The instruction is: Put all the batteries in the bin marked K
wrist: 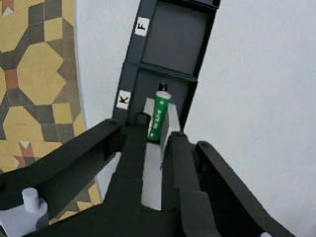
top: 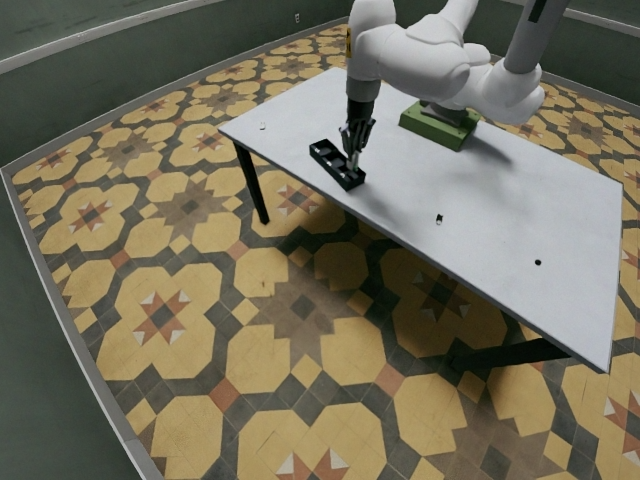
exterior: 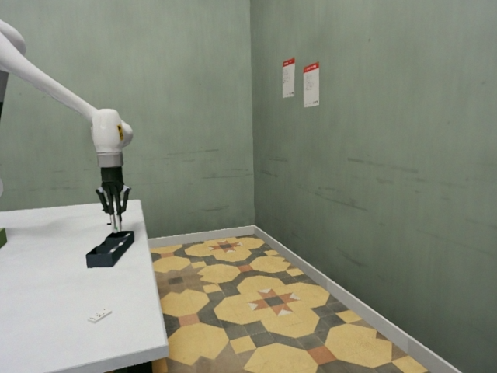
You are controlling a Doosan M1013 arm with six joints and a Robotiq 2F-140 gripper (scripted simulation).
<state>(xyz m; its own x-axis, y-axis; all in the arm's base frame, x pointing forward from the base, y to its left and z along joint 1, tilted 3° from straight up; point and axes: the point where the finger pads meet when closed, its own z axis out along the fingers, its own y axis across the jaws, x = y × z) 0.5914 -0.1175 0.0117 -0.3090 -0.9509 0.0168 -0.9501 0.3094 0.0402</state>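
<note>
Now: hand 30 mm above the green piece. The rest, counted from my hand: white flat piece: 520 mm to the right, 90 mm below, 40 mm behind; then black bin tray: 80 mm to the right, 70 mm below, 20 mm behind.
</note>
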